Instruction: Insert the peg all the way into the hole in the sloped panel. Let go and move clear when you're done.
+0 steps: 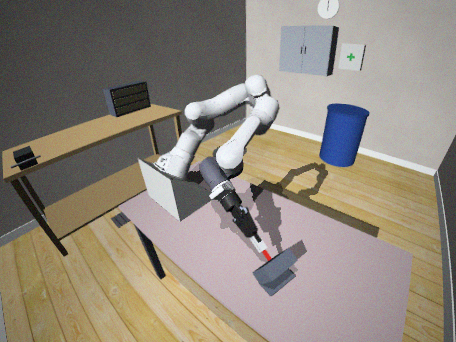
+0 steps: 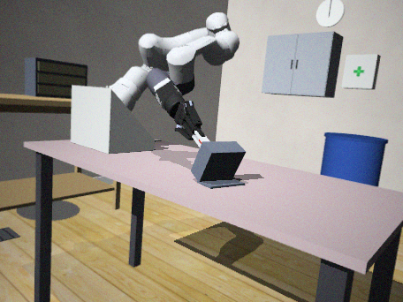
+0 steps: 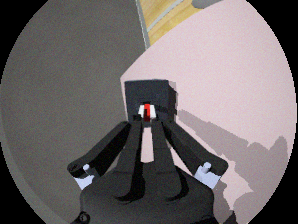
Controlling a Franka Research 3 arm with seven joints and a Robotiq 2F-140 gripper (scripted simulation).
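My gripper is now 30 mm short of the red peg and 20 mm above it.
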